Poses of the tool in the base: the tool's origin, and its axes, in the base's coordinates. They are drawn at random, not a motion.
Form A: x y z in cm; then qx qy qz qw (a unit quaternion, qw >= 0).
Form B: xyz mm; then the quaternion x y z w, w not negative. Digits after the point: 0 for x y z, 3 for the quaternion.
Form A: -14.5, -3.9, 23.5, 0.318, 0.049, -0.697, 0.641
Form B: -145, -39, 235, 0.318, 0.049, -0.697, 0.641
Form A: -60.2, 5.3, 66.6, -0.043, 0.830, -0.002, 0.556
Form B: -602, 53, 666, -0.043, 0.830, -0.002, 0.556
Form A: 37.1, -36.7, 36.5, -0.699, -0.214, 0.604, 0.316
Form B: 371, -367, 365, -0.699, -0.214, 0.604, 0.316
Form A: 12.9, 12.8, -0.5, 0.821, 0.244, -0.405, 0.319
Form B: 129, 128, -5, 0.821, 0.244, -0.405, 0.319
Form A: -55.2, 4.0, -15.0, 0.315, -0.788, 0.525, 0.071
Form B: -552, 40, -150, 0.315, -0.788, 0.525, 0.071
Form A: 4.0, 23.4, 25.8, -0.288, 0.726, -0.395, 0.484
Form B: 40, 234, 258, -0.288, 0.726, -0.395, 0.484
